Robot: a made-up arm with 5 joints.
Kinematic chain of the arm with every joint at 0, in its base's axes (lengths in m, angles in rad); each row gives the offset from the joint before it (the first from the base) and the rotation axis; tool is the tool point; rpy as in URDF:
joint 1: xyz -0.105 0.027 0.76 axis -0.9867 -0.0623 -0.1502
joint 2: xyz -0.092 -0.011 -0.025 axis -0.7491 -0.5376 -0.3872
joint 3: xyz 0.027 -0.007 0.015 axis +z
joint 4: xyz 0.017 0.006 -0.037 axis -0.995 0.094 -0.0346
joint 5: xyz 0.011 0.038 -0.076 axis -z
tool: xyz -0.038 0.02 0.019 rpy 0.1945 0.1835 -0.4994
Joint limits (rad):
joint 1: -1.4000..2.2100
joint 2: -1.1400..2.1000
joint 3: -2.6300..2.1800
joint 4: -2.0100..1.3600
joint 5: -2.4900..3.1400
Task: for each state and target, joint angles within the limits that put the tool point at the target. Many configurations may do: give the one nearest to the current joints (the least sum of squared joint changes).
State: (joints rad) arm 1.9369 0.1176 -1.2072 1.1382 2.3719
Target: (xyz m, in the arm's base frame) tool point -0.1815 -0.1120 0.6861
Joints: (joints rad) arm 1.2325 -0.6532 -1.0681 0.8301 1.9763
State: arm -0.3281 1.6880 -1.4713 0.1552 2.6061
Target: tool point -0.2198 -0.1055 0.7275
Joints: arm -0.7643 1.8268 -1.8961 0.3307 2.2541
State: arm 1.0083 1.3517 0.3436 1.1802 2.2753
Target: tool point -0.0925 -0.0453 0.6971
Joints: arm 0.3781 0.8092 0.8576 0.6462 2.5485
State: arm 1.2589 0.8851 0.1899 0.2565 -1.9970
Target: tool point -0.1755 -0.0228 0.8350
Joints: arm 1.1580 0.9789 -0.4293 0.5345 -2.3169
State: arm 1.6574 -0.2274 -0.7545 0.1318 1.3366
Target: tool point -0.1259 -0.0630 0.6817
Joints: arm 1.7529 -0.2876 -0.3259 -0.2014 0.9414
